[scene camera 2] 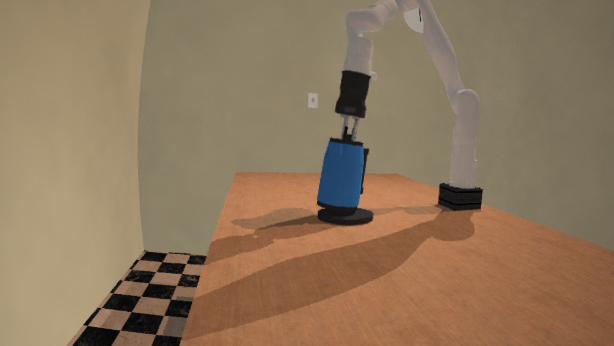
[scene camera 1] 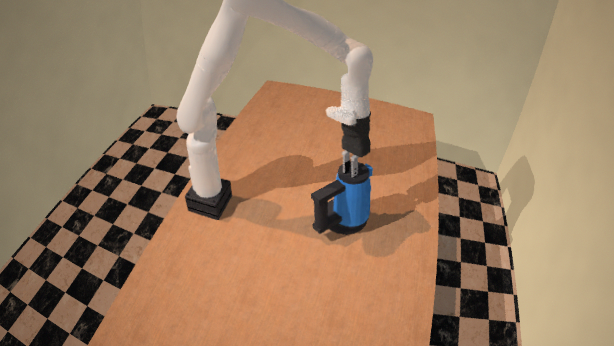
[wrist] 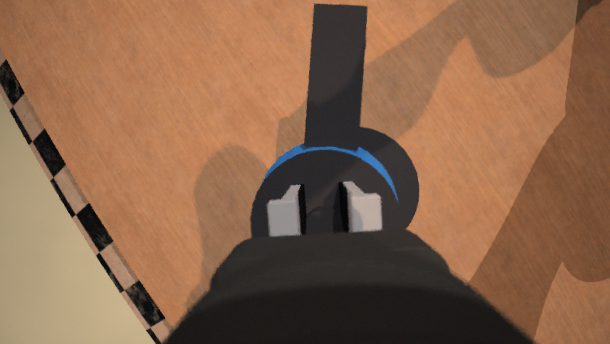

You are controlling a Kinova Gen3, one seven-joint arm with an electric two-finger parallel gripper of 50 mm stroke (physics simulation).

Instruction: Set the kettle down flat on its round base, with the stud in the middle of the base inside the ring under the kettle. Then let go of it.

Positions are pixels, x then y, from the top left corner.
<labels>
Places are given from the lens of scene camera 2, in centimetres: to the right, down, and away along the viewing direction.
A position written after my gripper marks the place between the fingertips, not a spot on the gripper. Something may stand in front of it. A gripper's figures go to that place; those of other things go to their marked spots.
my gripper (scene camera 2: 348, 139): 11, -9, 95
blue kettle (scene camera 2: 341, 183): 9, 3, 89
round black base (scene camera 2: 361, 216): 14, 11, 90
</labels>
